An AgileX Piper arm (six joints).
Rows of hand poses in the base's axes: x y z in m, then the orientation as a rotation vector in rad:
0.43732, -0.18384, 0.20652, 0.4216, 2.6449, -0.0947
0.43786, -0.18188, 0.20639, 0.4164, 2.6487, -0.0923
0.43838, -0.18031, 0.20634, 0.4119, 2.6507, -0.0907
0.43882, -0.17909, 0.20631, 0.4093, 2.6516, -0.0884
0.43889, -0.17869, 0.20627, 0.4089, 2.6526, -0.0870
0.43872, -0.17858, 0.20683, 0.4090, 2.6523, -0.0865
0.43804, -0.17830, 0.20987, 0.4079, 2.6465, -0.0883
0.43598, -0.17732, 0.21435, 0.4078, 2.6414, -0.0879
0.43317, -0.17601, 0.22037, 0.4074, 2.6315, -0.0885
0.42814, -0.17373, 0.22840, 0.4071, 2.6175, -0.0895
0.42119, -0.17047, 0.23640, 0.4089, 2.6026, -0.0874
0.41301, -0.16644, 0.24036, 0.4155, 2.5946, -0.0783
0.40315, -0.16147, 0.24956, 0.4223, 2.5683, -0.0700
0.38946, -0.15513, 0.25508, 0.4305, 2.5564, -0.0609
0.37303, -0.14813, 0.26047, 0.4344, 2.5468, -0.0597
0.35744, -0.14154, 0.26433, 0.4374, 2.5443, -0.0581
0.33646, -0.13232, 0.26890, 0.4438, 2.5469, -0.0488
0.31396, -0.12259, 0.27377, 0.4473, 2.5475, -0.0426
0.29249, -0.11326, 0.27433, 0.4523, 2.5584, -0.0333
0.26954, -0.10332, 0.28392, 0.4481, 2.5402, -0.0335
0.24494, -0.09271, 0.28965, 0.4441, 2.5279, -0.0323
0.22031, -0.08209, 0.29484, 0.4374, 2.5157, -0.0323
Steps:
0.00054, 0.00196, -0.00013, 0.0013, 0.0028, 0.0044
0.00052, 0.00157, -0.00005, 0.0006, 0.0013, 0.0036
0.00044, 0.00122, -0.00003, 0.0013, 0.0003, 0.0023
0.00007, 0.00040, -0.00004, 0.0010, 0.0008, 0.0006
-0.00017, 0.00011, 0.00056, 0.0003, -0.0004, 0.0000
-0.00068, 0.00028, 0.00304, -0.0023, -0.0056, 0.0000
-0.00206, 0.00098, 0.00448, -0.0005, -0.0051, -0.0003
-0.00281, 0.00131, 0.00602, -0.0020, -0.0097, -0.0006
-0.00503, 0.00228, 0.00803, -0.0028, -0.0136, -0.0011
-0.00695, 0.00326, 0.00800, -0.0004, -0.0147, -0.0021
-0.00818, 0.00403, 0.00396, 0.0065, -0.0084, -0.0037
-0.00986, 0.00497, 0.00920, 0.0034, -0.0261, -0.0056
-0.01369, 0.00634, 0.00552, 0.0064, -0.0120, -0.0051
-0.01643, 0.00700, 0.00539, 0.0003, -0.0091, -0.0035
-0.01559, 0.00659, 0.00386, 0.0014, -0.0023, -0.0021
-0.02098, 0.00922, 0.00457, 0.0084, 0.0020, -0.0023
-0.02250, 0.00973, 0.00487, 0.0052, 0.0002, -0.0011
-0.02147, 0.00933, 0.00056, 0.0093, 0.0100, -0.0004
-0.02295, 0.00994, 0.00959, -0.0037, -0.0183, 0.0008
-0.02460, 0.01061, 0.00573, -0.0019, -0.0127, 0.0017
-0.02463, 0.01062, 0.00519, -0.0033, -0.0127, 0.0034

